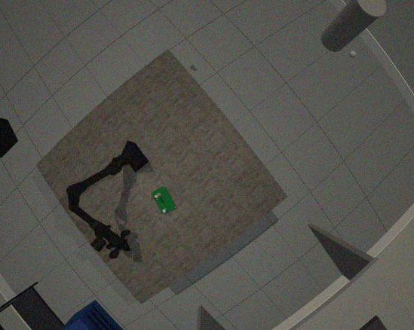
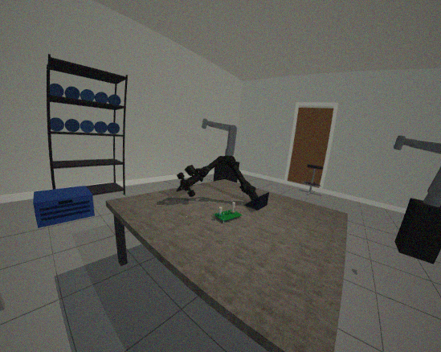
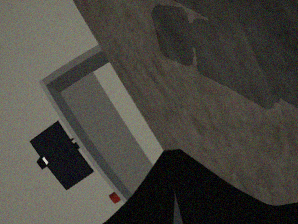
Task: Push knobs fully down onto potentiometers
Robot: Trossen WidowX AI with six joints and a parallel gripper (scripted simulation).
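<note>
The pale round knob lies 34 cm to the left of my gripper tip, 8 cm behind it and 3 cm below it. The rest, counted from my gripper tip: grey knob: 36 cm to the left, 18 cm behind, 2 cm below.
</note>
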